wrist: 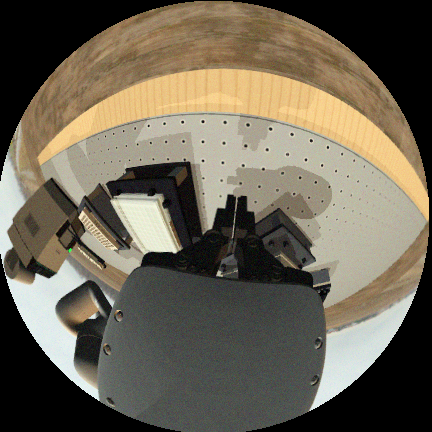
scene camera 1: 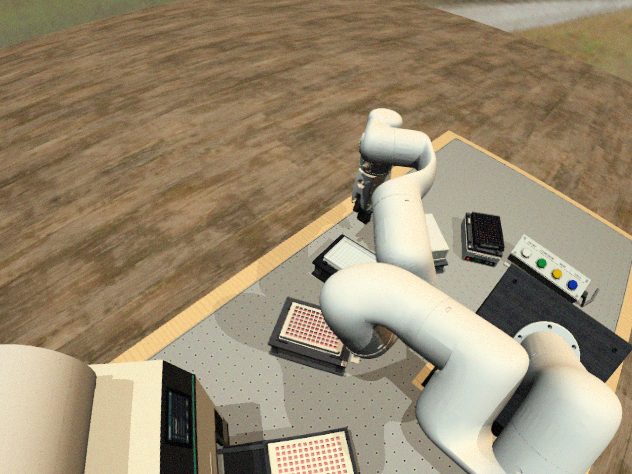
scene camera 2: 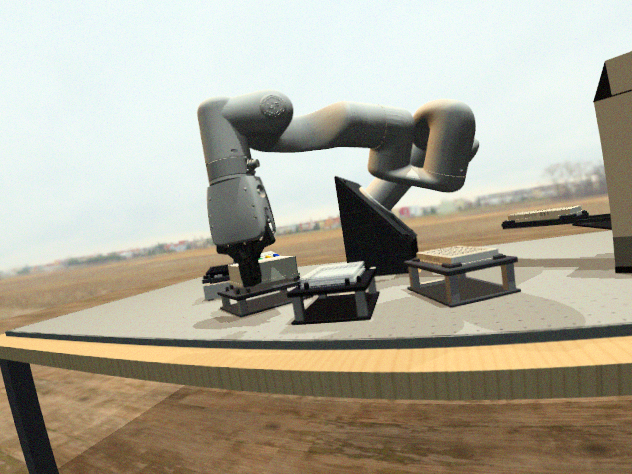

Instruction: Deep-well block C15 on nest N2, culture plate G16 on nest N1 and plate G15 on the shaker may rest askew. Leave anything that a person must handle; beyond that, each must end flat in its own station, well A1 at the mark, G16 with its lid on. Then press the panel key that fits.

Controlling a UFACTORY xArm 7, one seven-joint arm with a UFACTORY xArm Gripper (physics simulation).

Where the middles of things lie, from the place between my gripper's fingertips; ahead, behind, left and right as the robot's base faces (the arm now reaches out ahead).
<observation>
The cream plate [scene camera 2: 281, 267] lies 150 mm behind my hand and 70 mm to the right of it. From my hand the other things lie so: shaker unit [scene camera 1: 489, 257] 250 mm behind, 240 mm to the right, 30 mm below.
</observation>
